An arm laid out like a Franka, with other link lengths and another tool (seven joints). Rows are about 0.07 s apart.
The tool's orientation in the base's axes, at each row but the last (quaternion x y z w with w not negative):
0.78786 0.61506 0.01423 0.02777
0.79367 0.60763 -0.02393 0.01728
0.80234 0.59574 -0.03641 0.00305
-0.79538 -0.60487 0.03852 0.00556
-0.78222 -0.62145 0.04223 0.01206
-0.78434 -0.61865 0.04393 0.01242
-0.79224 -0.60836 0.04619 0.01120
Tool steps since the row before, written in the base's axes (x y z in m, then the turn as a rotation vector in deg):
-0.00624 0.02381 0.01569 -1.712 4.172 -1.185
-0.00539 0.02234 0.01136 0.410 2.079 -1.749
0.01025 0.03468 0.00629 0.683 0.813 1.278
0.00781 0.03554 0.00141 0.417 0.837 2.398
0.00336 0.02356 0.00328 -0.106 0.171 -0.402
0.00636 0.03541 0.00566 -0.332 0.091 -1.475
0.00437 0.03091 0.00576 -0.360 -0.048 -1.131
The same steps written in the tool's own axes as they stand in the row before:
0.02139 -0.01084 -0.01664 3.645 -2.739 0.976
0.01946 -0.01105 -0.01251 2.213 -0.144 1.622
0.03570 -0.00050 -0.00851 0.894 0.368 -1.351
0.03621 -0.00210 -0.00328 0.786 0.044 -2.451
0.02351 -0.00233 -0.00433 0.163 -0.113 0.403
0.03557 -0.00255 -0.00741 0.091 -0.234 1.494
0.03060 -0.00424 -0.00730 -0.071 -0.251 1.159

